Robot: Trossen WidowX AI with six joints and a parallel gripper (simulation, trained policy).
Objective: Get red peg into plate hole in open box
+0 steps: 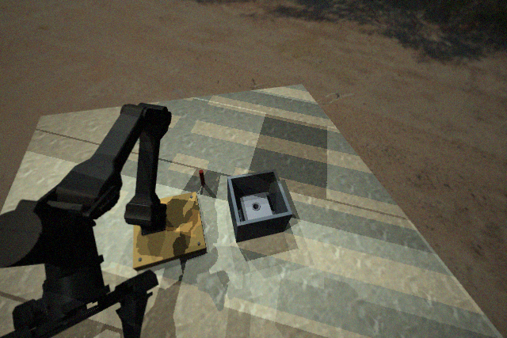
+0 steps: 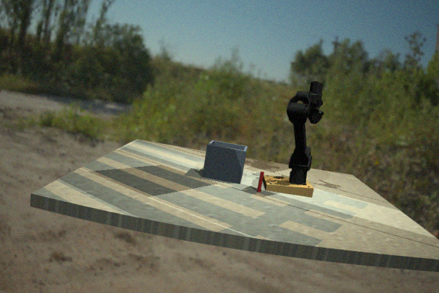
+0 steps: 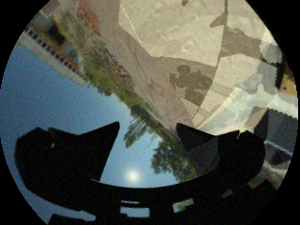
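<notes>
Now: the red peg 170 mm ahead of my gripper tip, 450 mm to the left of it and 280 mm below it. From my gripper tip the other things lie so: grey plate (320 mm ahead, 290 mm to the left, 270 mm below).
</notes>
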